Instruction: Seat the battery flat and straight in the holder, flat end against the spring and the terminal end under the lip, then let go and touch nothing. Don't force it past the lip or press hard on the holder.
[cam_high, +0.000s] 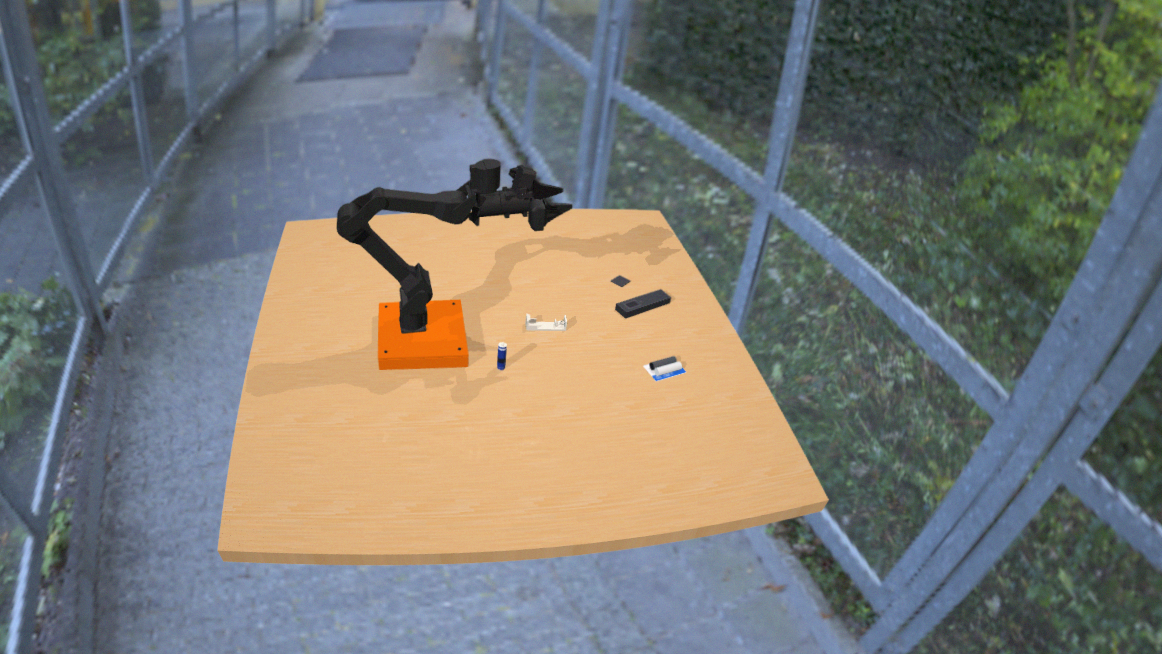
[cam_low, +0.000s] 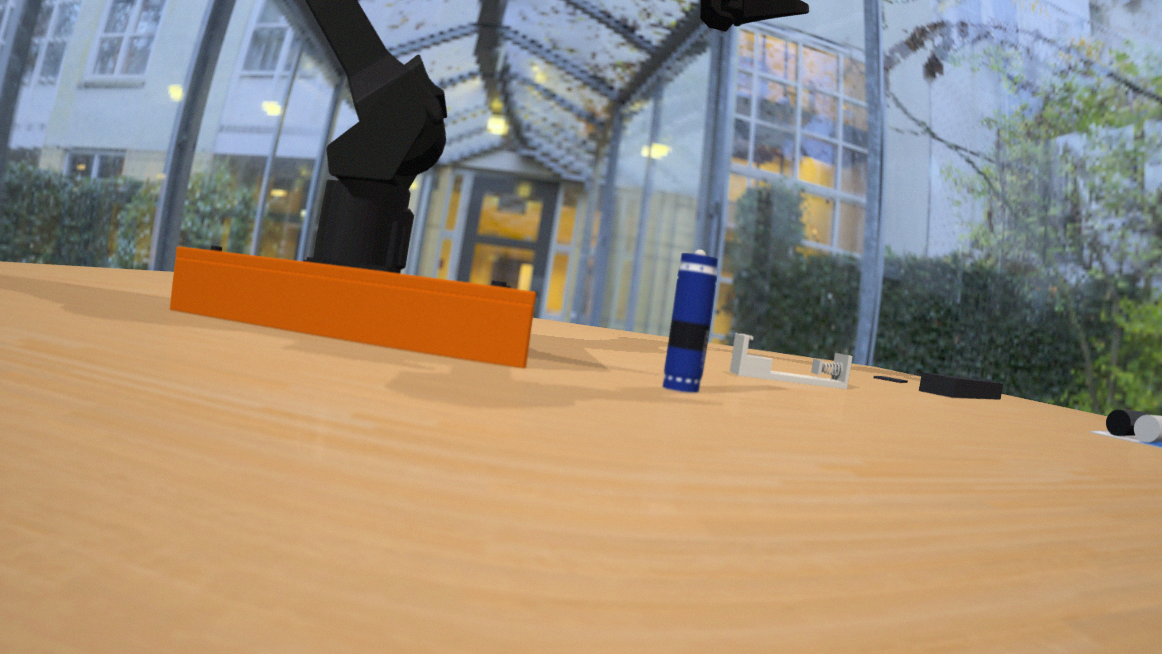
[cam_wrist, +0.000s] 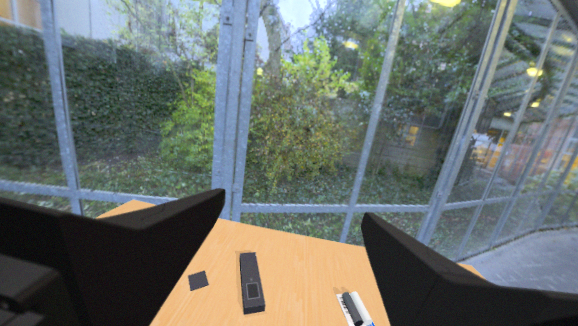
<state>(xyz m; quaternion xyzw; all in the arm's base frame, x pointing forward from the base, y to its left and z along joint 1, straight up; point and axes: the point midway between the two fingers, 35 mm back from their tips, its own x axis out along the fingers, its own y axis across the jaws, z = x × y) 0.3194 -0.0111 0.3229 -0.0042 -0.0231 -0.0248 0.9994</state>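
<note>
Right now my gripper tip is 33 cm above the blue battery, 16 cm past it and 13 cm to the left of it. The rest, counted from my gripper tip: black remote: 35 cm below, 27 cm ahead, 5 cm to the left; blister card: 35 cm below, 22 cm ahead, 21 cm to the right; black square: 36 cm below, 25 cm ahead, 17 cm to the left.
</note>
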